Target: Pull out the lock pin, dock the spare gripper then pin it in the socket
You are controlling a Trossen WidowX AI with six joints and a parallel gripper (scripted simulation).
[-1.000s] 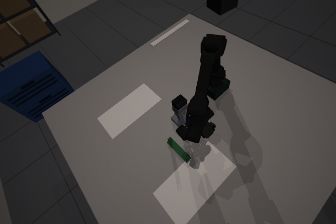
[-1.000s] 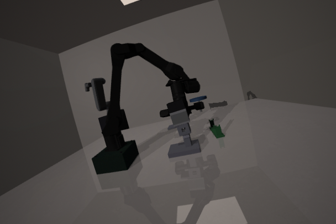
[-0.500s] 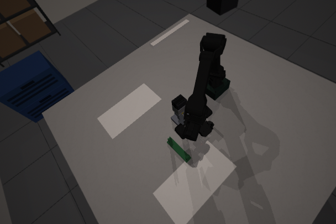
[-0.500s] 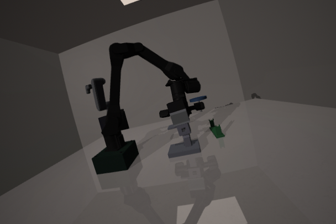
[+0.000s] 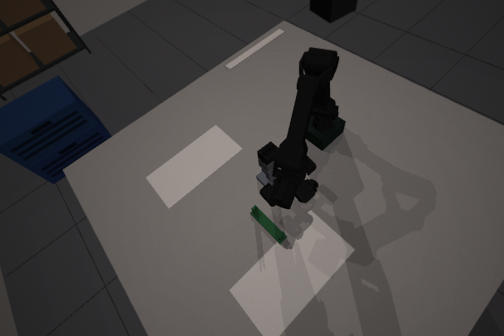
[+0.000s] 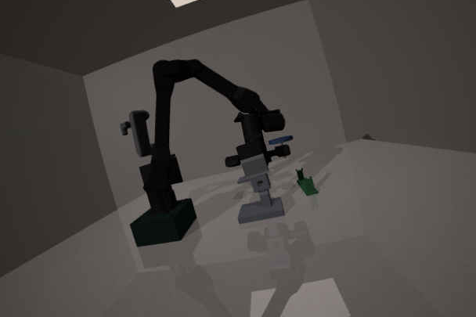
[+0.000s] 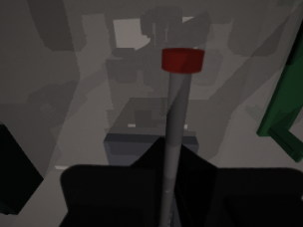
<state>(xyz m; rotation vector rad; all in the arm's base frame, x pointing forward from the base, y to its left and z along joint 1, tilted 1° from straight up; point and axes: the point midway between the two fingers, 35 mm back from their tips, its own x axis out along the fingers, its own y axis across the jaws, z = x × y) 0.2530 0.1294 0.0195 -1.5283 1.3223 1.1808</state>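
Right now the grey mount is 70 mm to the right of my gripper tip and 10 mm above it. Also, from my gripper tip: green stand 110 mm ahead, 60 mm to the left, 20 mm below; spare gripper 80 mm above, 70 mm to the right, 10 mm ahead.
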